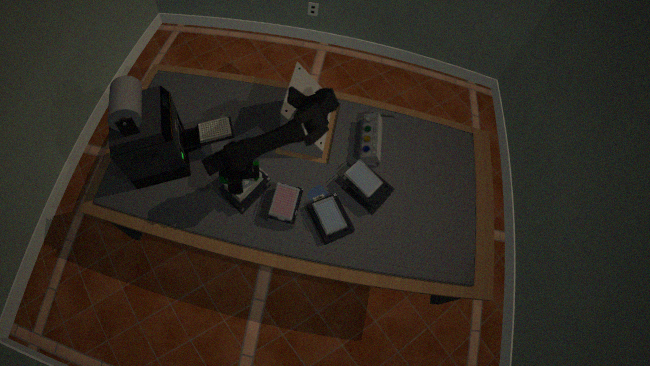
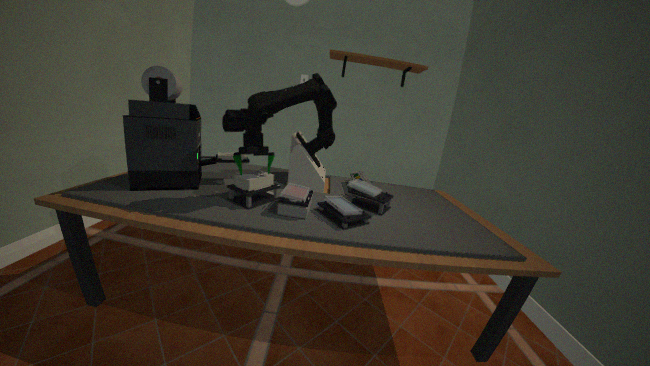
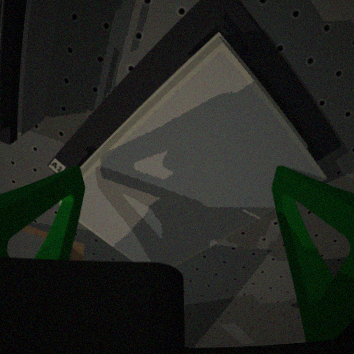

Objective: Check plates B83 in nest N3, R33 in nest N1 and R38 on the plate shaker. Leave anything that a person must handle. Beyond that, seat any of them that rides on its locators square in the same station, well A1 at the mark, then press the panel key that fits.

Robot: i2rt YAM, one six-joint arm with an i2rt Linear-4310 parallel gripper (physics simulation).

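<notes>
My gripper (image 1: 240,172) (image 2: 255,173) (image 3: 178,176) is open, its green fingertips apart above a thick pale plate (image 2: 253,182) (image 3: 210,130). The plate sits on a raised dark station (image 1: 243,207) (image 3: 125,90); an A1 mark (image 3: 57,166) shows at the station's left corner. The plate's upper edges run roughly parallel to the station's frame, and its lower part is shadowed. A pink-welled plate (image 1: 285,201) (image 2: 296,193) stands beside it. Two pale plates, one in front (image 1: 329,214) (image 2: 343,205) and one behind (image 1: 364,178) (image 2: 364,188), sit on dark nests. Plate codes are not readable.
A panel (image 1: 376,137) with green, yellow and blue keys stands at the back right. A dark machine (image 1: 150,145) (image 2: 162,150) at the left holds out a plate (image 1: 215,129). A white slanted board (image 1: 299,77) (image 2: 304,165) stands behind the plates, near the arm's base.
</notes>
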